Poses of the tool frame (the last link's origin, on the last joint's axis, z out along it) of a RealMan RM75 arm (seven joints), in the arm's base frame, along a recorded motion.
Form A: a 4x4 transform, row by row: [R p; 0 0 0 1], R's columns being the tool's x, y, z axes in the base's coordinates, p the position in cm. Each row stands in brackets.
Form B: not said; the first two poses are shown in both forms.
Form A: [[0.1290 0.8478 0.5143 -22.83], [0.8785 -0.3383 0.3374 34.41], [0.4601 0.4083 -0.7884 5.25], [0 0 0 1]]
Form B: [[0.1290 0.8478 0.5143], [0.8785 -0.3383 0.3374], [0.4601 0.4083 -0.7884]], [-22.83 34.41 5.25]
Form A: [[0.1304 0.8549 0.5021 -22.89], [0.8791 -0.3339 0.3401 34.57], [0.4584 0.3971 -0.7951 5.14], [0 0 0 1]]
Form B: [[0.1304 0.8549 0.5021], [0.8791 -0.3339 0.3401], [0.4584 0.3971 -0.7951]], [-22.89 34.57 5.14]
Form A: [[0.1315 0.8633 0.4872 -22.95], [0.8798 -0.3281 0.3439 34.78], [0.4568 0.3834 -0.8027 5.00], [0 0 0 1]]
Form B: [[0.1315 0.8633 0.4872], [0.8798 -0.3281 0.3439], [0.4568 0.3834 -0.8027]], [-22.95 34.78 5.00]
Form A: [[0.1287 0.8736 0.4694 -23.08], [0.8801 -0.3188 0.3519 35.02], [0.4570 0.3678 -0.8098 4.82], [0 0 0 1]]
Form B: [[0.1287 0.8736 0.4694], [0.8801 -0.3188 0.3519], [0.4570 0.3678 -0.8098]], [-23.08 35.02 4.82]
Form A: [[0.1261 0.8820 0.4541 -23.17], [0.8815 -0.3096 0.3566 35.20], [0.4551 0.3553 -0.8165 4.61], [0 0 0 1]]
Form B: [[0.1261 0.8820 0.4541], [0.8815 -0.3096 0.3566], [0.4551 0.3553 -0.8165]], [-23.17 35.20 4.61]
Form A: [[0.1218 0.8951 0.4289 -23.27], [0.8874 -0.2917 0.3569 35.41], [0.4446 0.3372 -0.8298 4.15], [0 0 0 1]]
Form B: [[0.1218 0.8951 0.4289], [0.8874 -0.2917 0.3569], [0.4446 0.3372 -0.8298]], [-23.27 35.41 4.15]
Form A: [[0.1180 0.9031 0.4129 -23.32], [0.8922 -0.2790 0.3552 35.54], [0.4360 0.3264 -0.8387 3.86], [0 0 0 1]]
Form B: [[0.1180 0.9031 0.4129], [0.8922 -0.2790 0.3552], [0.4360 0.3264 -0.8387]], [-23.32 35.54 3.86]
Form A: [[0.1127 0.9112 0.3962 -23.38], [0.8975 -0.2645 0.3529 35.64], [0.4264 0.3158 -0.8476 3.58], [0 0 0 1]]
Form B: [[0.1127 0.9112 0.3962], [0.8975 -0.2645 0.3529], [0.4264 0.3158 -0.8476]], [-23.38 35.64 3.58]
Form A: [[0.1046 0.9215 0.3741 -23.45], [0.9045 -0.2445 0.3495 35.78], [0.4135 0.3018 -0.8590 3.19], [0 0 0 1]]
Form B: [[0.1046 0.9215 0.3741], [0.9045 -0.2445 0.3495], [0.4135 0.3018 -0.8590]], [-23.45 35.78 3.19]
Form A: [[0.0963 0.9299 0.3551 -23.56], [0.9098 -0.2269 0.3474 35.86], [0.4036 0.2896 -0.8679 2.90], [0 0 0 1]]
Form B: [[0.0963 0.9299 0.3551], [0.9098 -0.2269 0.3474], [0.4036 0.2896 -0.8679]], [-23.56 35.86 2.90]
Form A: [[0.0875 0.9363 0.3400 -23.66], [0.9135 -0.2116 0.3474 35.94], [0.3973 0.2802 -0.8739 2.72], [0 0 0 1]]
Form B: [[0.0875 0.9363 0.3400], [0.9135 -0.2116 0.3474], [0.3973 0.2802 -0.8739]], [-23.66 35.94 2.72]
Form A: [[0.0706 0.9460 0.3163 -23.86], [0.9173 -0.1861 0.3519 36.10], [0.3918 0.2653 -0.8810 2.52], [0 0 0 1]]
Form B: [[0.0706 0.9460 0.3163], [0.9173 -0.1861 0.3519], [0.3918 0.2653 -0.8810]], [-23.86 36.10 2.52]
